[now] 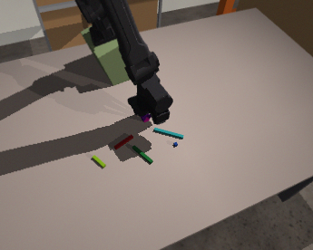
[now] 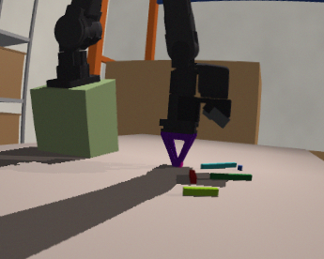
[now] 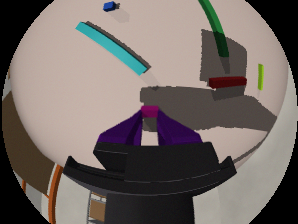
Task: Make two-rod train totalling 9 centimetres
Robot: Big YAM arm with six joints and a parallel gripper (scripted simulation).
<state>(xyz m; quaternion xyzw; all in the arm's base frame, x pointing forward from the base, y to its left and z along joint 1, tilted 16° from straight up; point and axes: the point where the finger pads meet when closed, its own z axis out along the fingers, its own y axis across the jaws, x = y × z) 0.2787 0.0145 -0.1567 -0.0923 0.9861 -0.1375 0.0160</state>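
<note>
My gripper is now 1 cm short of the magenta rod. The rest, counted from my hand: red rod 9 cm to the right, 7 cm ahead; turquoise rod 8 cm ahead, 6 cm to the left; green rod 13 cm ahead, 5 cm to the right.
</note>
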